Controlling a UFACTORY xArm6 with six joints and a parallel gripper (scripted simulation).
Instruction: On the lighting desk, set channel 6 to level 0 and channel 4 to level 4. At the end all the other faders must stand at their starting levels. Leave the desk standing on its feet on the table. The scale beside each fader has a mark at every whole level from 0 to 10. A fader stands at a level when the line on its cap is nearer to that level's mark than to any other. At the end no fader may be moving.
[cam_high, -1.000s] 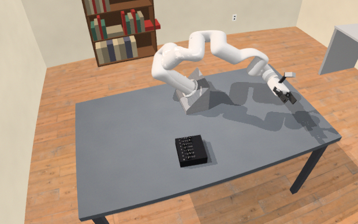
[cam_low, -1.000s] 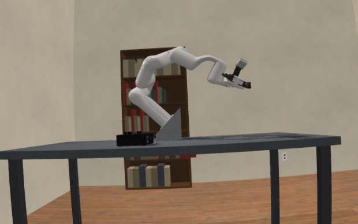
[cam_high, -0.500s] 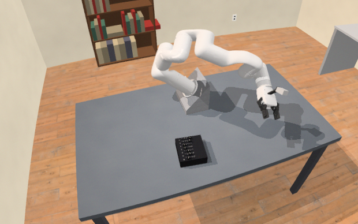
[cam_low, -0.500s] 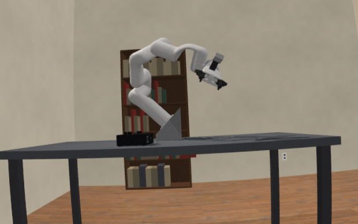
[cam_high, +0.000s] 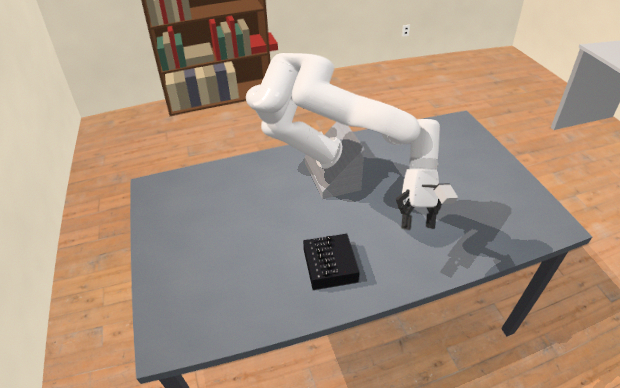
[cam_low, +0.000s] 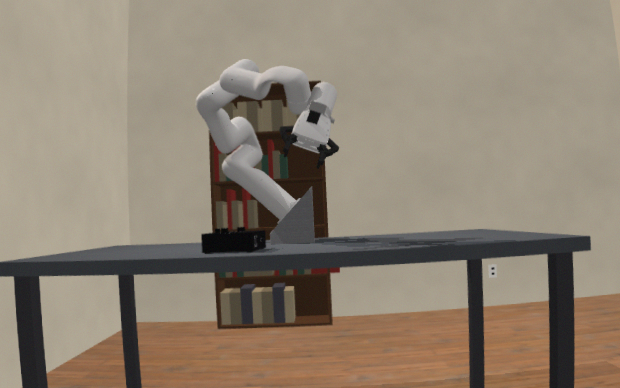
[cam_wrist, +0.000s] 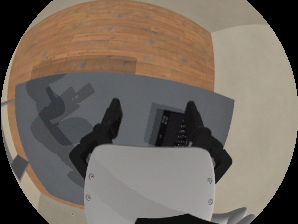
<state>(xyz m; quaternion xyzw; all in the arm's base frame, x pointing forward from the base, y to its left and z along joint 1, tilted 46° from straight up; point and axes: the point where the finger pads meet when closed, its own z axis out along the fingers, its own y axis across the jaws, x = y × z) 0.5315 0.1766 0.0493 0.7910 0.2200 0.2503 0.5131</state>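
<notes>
Right now my hand is 110 mm past the fader, 250 mm to the left of it and 180 mm above it.
</notes>
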